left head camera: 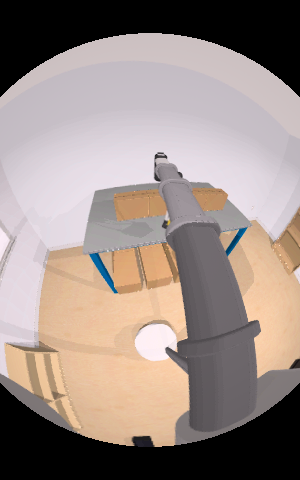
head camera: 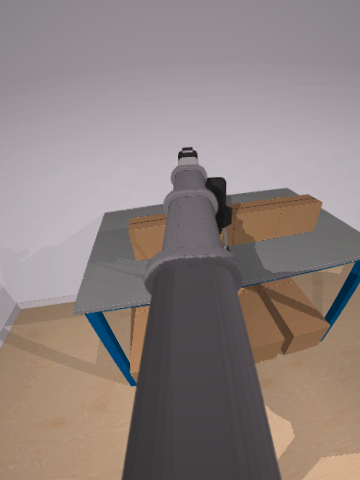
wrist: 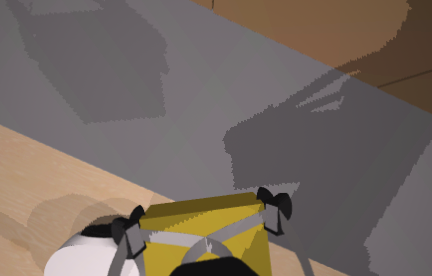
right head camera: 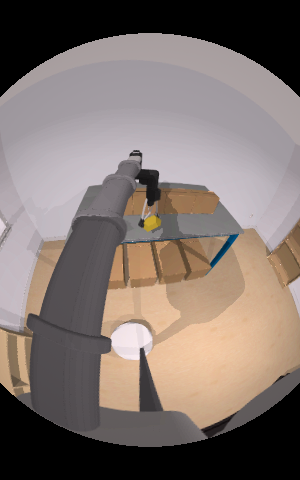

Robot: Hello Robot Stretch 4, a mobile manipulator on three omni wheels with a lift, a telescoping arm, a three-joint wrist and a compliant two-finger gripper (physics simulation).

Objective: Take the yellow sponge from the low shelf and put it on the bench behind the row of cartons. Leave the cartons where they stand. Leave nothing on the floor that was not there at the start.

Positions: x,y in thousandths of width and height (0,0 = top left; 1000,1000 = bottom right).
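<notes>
Left head camera: low wooden shelf (left head camera: 135,770), grey bench (left head camera: 345,484). Head camera: the bench (head camera: 315,582). Right head camera: the bench (right head camera: 575,470). Wrist view: my gripper (wrist: 473,766), the bench (wrist: 434,386).
</notes>
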